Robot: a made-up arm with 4 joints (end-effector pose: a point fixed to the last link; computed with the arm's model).
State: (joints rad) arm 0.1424 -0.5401 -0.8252 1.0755
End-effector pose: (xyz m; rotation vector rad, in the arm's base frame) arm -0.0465 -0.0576 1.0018 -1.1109 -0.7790 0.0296
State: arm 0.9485 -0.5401 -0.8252 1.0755
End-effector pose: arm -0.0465 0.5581 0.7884 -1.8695 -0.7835 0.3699
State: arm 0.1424 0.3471 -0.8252 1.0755
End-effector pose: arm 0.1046 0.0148 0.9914 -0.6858 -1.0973 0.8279
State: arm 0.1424 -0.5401 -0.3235 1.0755
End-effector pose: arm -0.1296 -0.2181 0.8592 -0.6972 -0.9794 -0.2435
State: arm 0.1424 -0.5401 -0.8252 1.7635
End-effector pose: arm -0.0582 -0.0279 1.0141 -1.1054 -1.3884 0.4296
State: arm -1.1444 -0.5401 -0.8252 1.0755
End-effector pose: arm -0.0465 -0.8117 0.3499 0.1146 -0.6069 -0.4200
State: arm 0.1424 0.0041 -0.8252 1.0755
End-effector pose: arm 0.0546 -0.0289 0.9976 -0.8676 -0.9885 0.5223
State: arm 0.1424 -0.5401 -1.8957 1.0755
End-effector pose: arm 0.1966 0.3443 0.9473 -1.8843 -0.1965 0.6512
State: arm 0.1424 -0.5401 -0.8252 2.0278
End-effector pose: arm -0.0677 -0.0185 1.0155 -1.0766 -1.6185 0.5921
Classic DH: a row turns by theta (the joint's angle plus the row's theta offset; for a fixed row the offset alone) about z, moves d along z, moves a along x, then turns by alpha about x. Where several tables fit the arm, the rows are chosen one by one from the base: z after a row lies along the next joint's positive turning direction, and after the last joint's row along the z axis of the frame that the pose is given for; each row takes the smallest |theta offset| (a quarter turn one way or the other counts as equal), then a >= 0, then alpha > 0; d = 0 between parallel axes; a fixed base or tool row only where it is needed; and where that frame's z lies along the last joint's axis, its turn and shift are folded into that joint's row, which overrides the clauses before.
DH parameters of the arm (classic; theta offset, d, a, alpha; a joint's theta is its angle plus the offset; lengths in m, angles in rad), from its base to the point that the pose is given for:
base (fixed): -1.5708 0.173 0 1.5708
joint 1: 0 0.048 -0.021 -1.5708
joint 2: 0 0.415 -0.072 -1.5708
joint 3: -1.5708 0.056 0.072 -1.5708
joint 4: -1.5708 0.454 0.041 -1.5708
tool (fixed): 0 -0.03 0 0

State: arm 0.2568 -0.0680 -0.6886 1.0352
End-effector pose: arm 0.0395 -0.0021 0.9743 -0.8910 -0.9388 0.4247
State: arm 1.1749 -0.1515 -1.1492 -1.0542
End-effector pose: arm -0.0126 0.7425 0.5697 -1.9564 0.5160 -1.3662
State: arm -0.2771 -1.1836 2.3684 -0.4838
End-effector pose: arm 0.3321 0.0663 0.2740 2.2363 -1.1070 -0.2078
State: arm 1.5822 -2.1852 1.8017 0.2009
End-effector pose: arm -0.0036 -0.0370 0.3088 0.1565 -2.3711 0.2613
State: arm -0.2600 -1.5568 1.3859 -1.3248
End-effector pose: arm -0.0835 -0.0090 0.1430 1.7918 0.0054 -0.3394
